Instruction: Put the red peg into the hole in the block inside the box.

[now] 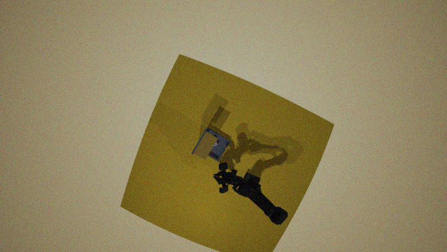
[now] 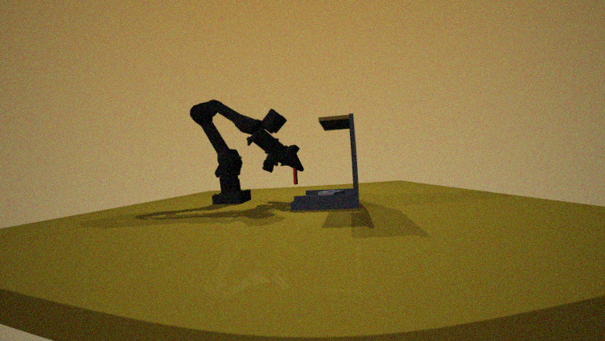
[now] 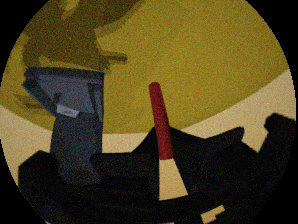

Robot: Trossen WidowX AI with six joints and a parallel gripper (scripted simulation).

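My gripper tip is 17 cm short of the back wall, 17 cm to the left of it and 2 cm below it. Also, from my gripper tip: flat roof 13 cm ahead, 17 cm to the right, 12 cm above; then red peg 2 cm behind, 1 cm to the right, 1 cm below.
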